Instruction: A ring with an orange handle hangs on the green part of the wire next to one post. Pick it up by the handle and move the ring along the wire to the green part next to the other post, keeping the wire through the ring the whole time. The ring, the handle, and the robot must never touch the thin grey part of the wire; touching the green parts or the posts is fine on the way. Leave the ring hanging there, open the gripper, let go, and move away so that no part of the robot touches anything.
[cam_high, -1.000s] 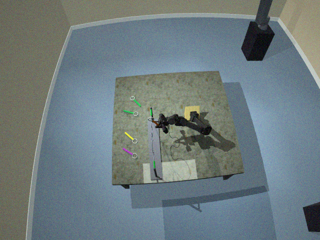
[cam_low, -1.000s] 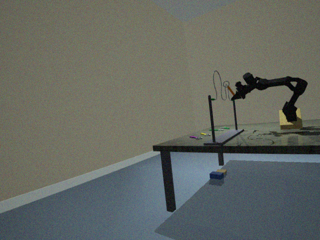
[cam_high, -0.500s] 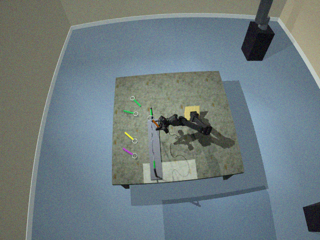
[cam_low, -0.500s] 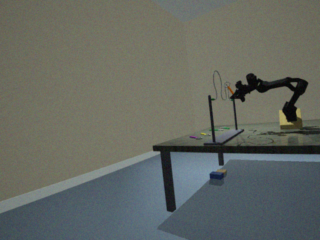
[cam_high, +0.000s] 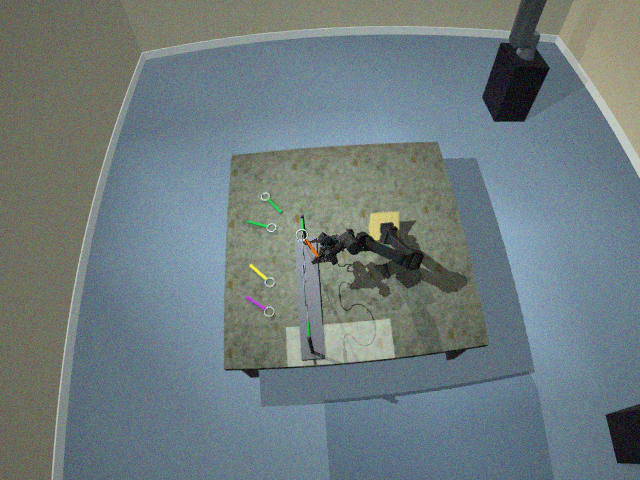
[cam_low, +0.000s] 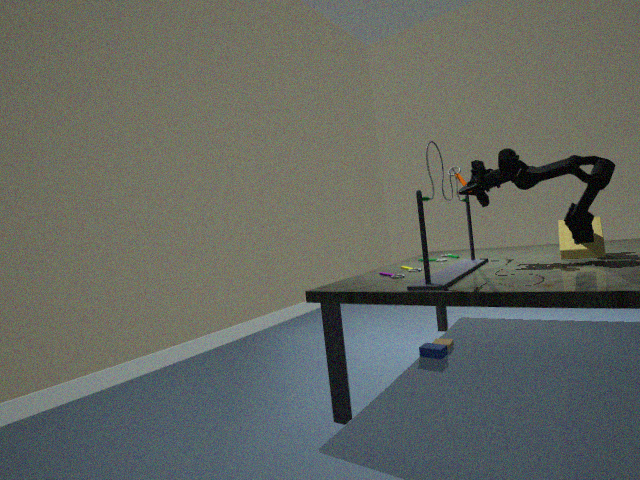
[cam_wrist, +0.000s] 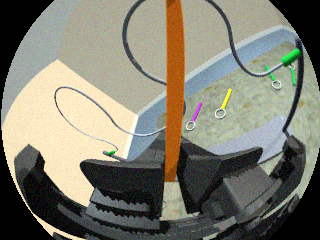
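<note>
The orange-handled ring is 60 mm to the right of my gripper tip, 60 mm above it and 10 mm ahead of it.
</note>
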